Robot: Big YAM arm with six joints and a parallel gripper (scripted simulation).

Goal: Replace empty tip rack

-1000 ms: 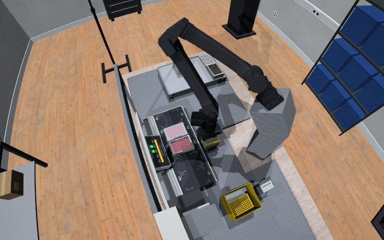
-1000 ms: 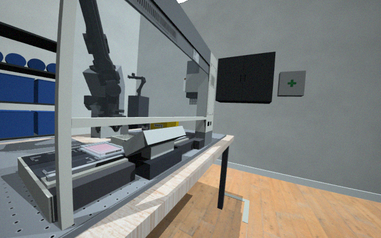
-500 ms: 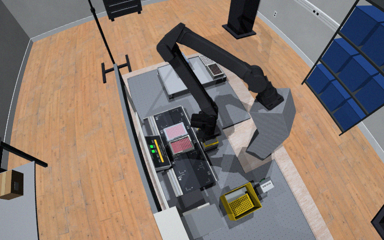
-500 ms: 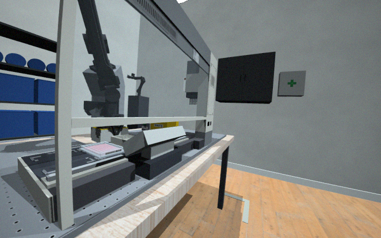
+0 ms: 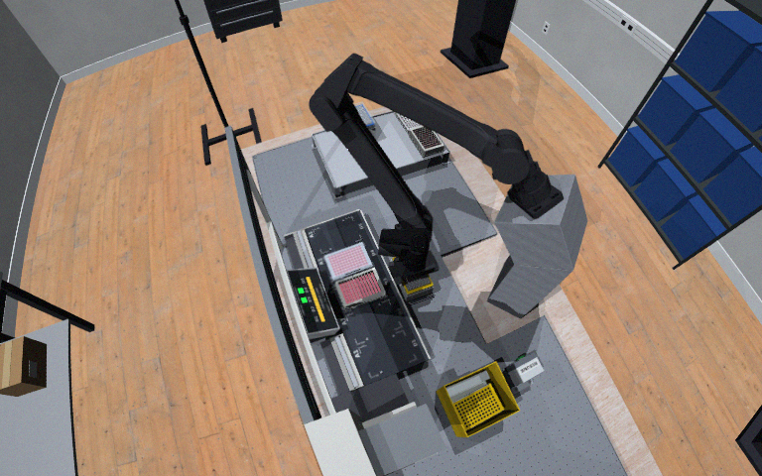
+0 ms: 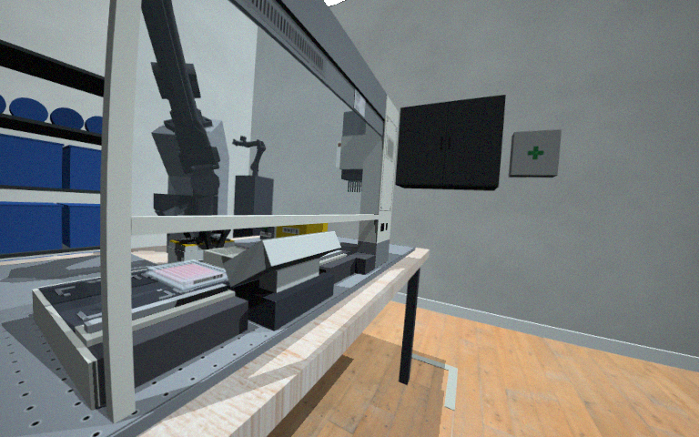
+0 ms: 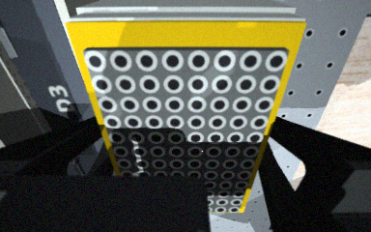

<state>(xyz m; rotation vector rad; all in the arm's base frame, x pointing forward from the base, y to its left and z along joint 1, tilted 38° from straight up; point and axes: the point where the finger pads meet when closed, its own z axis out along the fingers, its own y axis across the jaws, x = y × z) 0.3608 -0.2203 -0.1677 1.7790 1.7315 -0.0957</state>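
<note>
My gripper is now 5 cm above the spare nest. Also, from my hand: clear tip-rack cover 4 cm ahead, 35 cm to the left, 1 cm below; pink plate 15 cm ahead, 13 cm to the right; frame bar 35 cm ahead, 11 cm above.
</note>
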